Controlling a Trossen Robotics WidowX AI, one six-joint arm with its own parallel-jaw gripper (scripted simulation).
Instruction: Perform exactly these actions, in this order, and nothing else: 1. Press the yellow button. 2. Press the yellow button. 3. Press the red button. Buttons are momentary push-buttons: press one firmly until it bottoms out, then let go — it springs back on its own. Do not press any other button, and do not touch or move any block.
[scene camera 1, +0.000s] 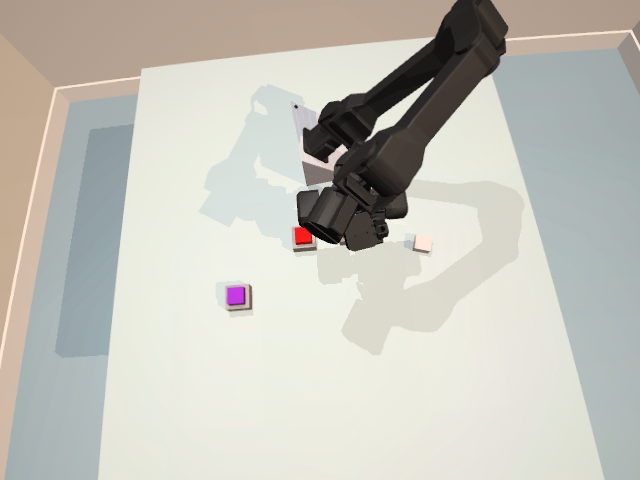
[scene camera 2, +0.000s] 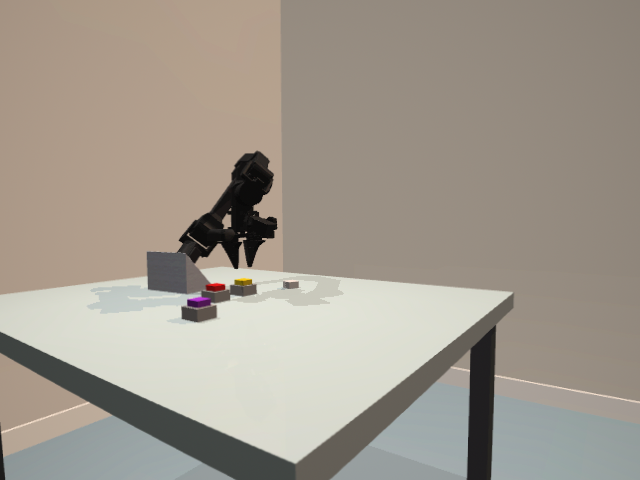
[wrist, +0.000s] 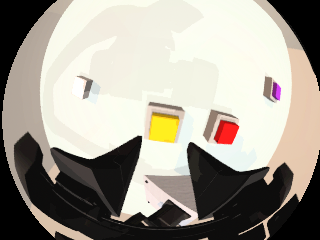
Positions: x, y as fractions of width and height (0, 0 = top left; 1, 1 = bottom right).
Labels:
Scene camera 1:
gripper: 0.55, 0.46
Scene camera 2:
gripper: 0.38, 0.56
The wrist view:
gripper: 0.52, 0.60
yellow button: 0.51, 0.54

